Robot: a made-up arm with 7 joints.
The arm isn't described. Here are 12 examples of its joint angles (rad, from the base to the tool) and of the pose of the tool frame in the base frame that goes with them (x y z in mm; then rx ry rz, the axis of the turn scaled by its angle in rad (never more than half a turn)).
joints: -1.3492 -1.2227 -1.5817 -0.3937 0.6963 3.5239 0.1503
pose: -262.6 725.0 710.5 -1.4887 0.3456 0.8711
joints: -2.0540 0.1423 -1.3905 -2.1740 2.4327 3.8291 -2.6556
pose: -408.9 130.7 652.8 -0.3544 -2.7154 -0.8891
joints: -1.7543 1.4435 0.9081 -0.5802 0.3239 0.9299 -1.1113
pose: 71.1 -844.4 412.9 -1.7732 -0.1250 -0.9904
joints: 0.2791 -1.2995 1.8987 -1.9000 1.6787 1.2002 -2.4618
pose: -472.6 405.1 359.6 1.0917 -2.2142 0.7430
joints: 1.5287 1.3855 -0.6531 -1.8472 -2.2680 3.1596 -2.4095
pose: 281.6 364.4 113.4 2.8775 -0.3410 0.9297
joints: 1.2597 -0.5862 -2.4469 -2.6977 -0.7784 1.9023 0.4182
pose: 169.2 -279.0 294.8 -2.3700 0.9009 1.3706
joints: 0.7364 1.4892 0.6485 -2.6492 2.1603 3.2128 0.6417
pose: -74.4 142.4 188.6 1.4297 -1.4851 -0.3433
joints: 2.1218 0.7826 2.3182 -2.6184 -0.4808 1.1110 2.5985
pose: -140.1 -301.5 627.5 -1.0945 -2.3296 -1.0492
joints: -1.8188 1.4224 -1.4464 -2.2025 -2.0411 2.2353 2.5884
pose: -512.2 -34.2 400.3 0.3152 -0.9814 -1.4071
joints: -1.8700 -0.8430 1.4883 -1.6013 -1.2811 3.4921 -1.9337
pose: 566.5 196.2 770.1 -0.7050 1.6192 -0.7179
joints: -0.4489 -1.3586 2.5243 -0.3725 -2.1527 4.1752 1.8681
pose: -663.4 381.5 511.0 0.6237 -2.5067 -0.2011
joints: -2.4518 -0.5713 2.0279 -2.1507 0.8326 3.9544 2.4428
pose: 488.7 -145.5 588.4 0.2859 1.5916 -1.2388
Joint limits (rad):
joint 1: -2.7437..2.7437
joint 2: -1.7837..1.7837
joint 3: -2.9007..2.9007
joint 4: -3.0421..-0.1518
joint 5: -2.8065..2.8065
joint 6: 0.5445..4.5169
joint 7: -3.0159..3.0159
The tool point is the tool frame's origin. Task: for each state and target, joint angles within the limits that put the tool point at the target. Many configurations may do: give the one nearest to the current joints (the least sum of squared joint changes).
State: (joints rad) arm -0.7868 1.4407 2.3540 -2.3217 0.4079 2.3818 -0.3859
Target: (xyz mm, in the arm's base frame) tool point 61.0 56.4 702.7
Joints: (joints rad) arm -1.6419 1.7837 2.9007 -3.0421 0.2335 1.8838 -0.3859
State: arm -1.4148 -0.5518 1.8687 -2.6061 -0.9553 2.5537 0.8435
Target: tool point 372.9 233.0 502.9
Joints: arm -1.2908 -0.3090 1.7185 -2.5115 -0.9598 2.6664 0.8435
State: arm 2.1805 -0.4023 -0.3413 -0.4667 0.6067 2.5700 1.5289
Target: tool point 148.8 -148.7 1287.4
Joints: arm 2.1258 -0.2976 -0.3224 -0.2830 0.6196 2.8232 1.5289
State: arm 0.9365 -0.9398 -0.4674 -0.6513 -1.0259 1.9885 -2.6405
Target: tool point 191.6 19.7 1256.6
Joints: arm 1.0339 -0.4411 -0.3814 -1.1521 -1.0524 1.9849 -2.6405
